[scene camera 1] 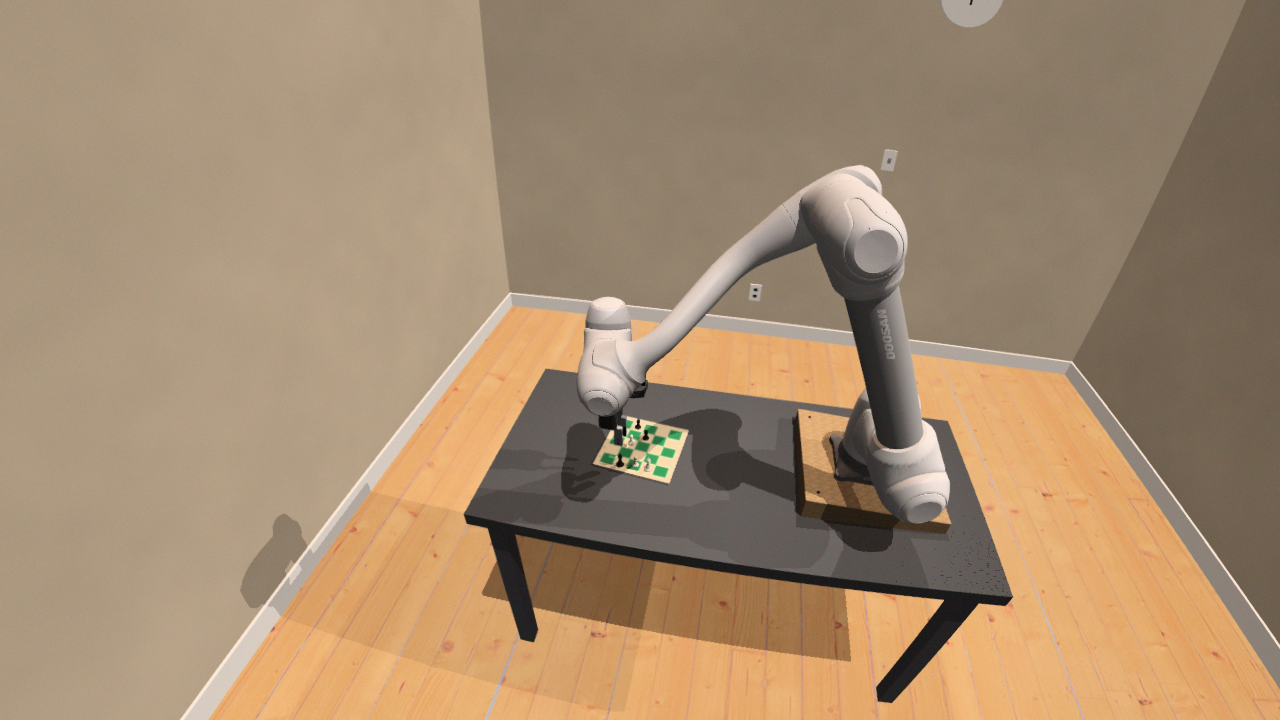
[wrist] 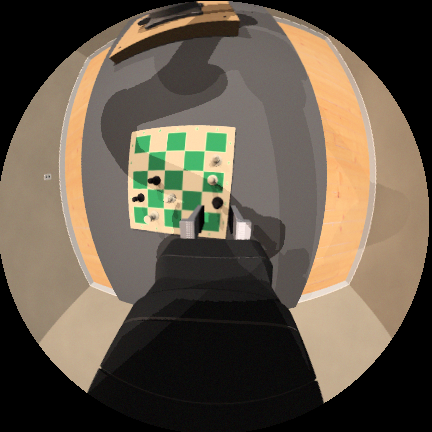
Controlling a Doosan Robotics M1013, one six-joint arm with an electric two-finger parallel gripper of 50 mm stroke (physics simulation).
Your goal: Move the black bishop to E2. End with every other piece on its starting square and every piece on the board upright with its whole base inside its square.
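Pixels of known places: gripper, between the fingertips: (scene camera 1: 620, 439) (wrist: 216, 213); arm's base, origin of its link: (scene camera 1: 862, 463).
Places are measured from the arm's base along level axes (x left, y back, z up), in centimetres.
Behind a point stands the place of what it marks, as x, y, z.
The black bishop (scene camera 1: 620, 460) @(11.3, -66.3, -1.8) (wrist: 217, 202) @(11.1, -66.0, -0.1) stands upright on E2 of the green and cream board (scene camera 1: 660, 471) @(11.0, -55.2, -3.8) (wrist: 176, 141) @(3.6, -54.5, -3.8); its base is mostly hidden under its head in the wrist view. My gripper (scene camera 1: 620, 438) @(11.1, -66.3, 5.9) (wrist: 216, 213) @(11.1, -66.3, 5.9) is open and empty above the board, its fingers apart from the bishop. A white piece (scene camera 1: 634, 462) @(10.5, -62.6, -2.4) (wrist: 212, 180) @(10.4, -62.5, -0.7) stands on E3, another white piece (scene camera 1: 647, 465) @(11.2, -58.8, -2.0) (wrist: 216, 161) @(11.1, -59.2, -2.3) on E4, and a white piece (scene camera 1: 630, 440) @(2.4, -65.6, -2.3) (wrist: 171, 198) @(2.5, -65.5, -2.6) on C2. A black piece (scene camera 1: 645, 435) @(-0.7, -61.8, -2.4) (wrist: 154, 180) @(-0.7, -61.8, -2.5) stands on B3, another black piece (scene camera 1: 638, 424) @(-4.8, -64.8, -2.4) (wrist: 138, 198) @(-4.8, -65.0, -2.4) on A2, and a white piece (wrist: 151, 217) @(-1.5, -68.7, -1.3) on B1.
The board lies on the dark table (scene camera 1: 716, 528) @(26.4, -38.2, -4.3) (wrist: 255, 150) @(18.5, -56.7, -4.4). The wooden base plate (scene camera 1: 812, 447) @(-2.7, -14.3, 0.7) (wrist: 220, 28) @(13.6, -17.3, -1.6) under the arm's foot is at the table's other end. Arm shadows fall across the table and part of the board.
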